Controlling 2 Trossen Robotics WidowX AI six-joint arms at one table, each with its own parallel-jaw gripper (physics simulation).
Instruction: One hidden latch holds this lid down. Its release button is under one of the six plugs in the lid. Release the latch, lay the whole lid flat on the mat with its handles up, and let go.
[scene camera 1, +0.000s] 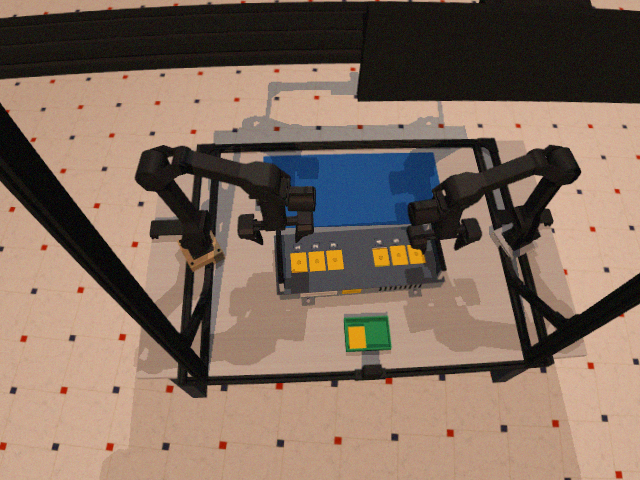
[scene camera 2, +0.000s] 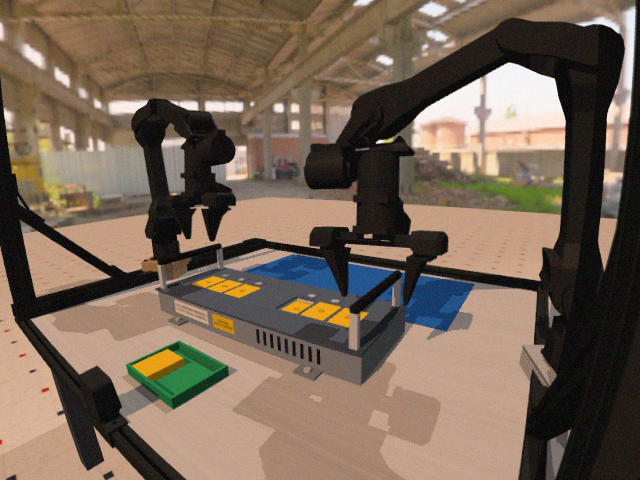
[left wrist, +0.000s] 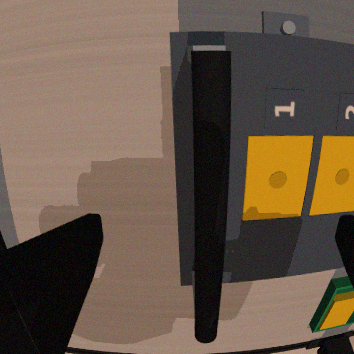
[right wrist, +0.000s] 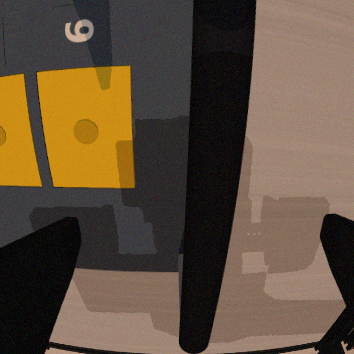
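Pixels of known places: left gripper, fingertip midpoint: (scene camera 1: 279, 242) (scene camera 2: 199, 240) (left wrist: 225, 229); right gripper, fingertip midpoint: (scene camera 1: 438, 251) (scene camera 2: 374, 300) (right wrist: 203, 229); left arm's base, link origin: (scene camera 1: 199, 245); right arm's base, link origin: (scene camera 1: 515, 238).
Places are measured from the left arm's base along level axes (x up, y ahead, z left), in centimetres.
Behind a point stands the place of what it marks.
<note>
The grey lid (scene camera 1: 356, 276) {x 0.1, y 32.7, z -30.6 cm} (scene camera 2: 268, 294) {x 0.2, y 35.9, z -24.9 cm} lies level on its box, with yellow plugs in two groups of three; plug 1 (left wrist: 277, 155) {x 0.2, y 22.0, z -17.4 cm} and plug 6 (right wrist: 95, 160) {x 0.2, y 50.6, z -35.1 cm} sit flat. My left gripper (scene camera 1: 279, 238) {x 8.2, y 18.2, z -14.7 cm} (scene camera 2: 200, 239) {x 8.2, y 18.2, z -14.7 cm} (left wrist: 225, 229) {x 8.2, y 18.2, z -14.7 cm} is open and empty above the left black handle (scene camera 2: 191, 253) {x 5.9, y 17.3, z -17.5 cm} (left wrist: 211, 150) {x 6.4, y 18.8, z -12.7 cm}, one finger to each side of it in the wrist view. My right gripper (scene camera 1: 438, 246) {x 4.7, y 54.6, z -37.6 cm} (scene camera 2: 375, 299) {x 4.7, y 54.6, z -37.6 cm} (right wrist: 203, 229) {x 4.7, y 54.6, z -37.6 cm} is open and empty, its fingers on either side of the right black handle (scene camera 2: 379, 290) {x 6.1, y 55.4, z -37.2 cm} (right wrist: 217, 150) {x 6.4, y 56.2, z -34.2 cm}. The blue mat (scene camera 1: 356, 191) {x -4.5, y 50.2, z -5.2 cm} (scene camera 2: 444, 302) {x -4.5, y 70.7, z -16.5 cm} lies behind the box.
A green tray (scene camera 1: 378, 335) {x -4.2, y 29.6, z -46.7 cm} (scene camera 2: 201, 373) {x -4.2, y 30.8, z -44.3 cm} stands in front of the box and holds a yellow block (scene camera 1: 356, 337) {x -3.1, y 24.0, z -44.3 cm} (scene camera 2: 159, 364) {x -3.0, y 24.8, z -44.9 cm}. A black frame surrounds the table, with a dark post-like block (scene camera 1: 371, 372) {x 0.8, y 21.3, z -54.5 cm} (scene camera 2: 99, 395) {x -0.4, y 23.9, z -55.6 cm} on its front bar. Metal tabs stick out at the box's front foot.
</note>
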